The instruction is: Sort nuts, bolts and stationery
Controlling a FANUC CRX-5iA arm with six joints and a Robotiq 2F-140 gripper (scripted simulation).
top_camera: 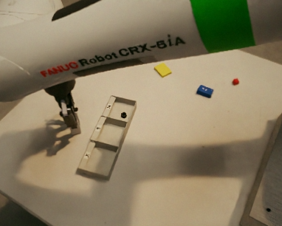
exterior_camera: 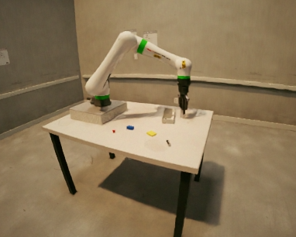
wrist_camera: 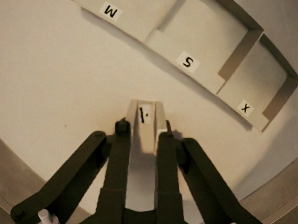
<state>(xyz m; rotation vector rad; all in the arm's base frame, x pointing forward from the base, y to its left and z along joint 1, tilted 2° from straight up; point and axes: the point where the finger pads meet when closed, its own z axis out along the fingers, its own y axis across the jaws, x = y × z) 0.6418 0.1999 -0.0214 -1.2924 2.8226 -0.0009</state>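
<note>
The grey item lies 3 cm below my hand. Round my hand: yellow pad: 7 cm behind, 35 cm to the right, 3 cm below; then pale bin: 10 cm behind, 4 cm to the right, 2 cm below; then black nut: 9 cm behind, 12 cm to the right, 2 cm below.
</note>
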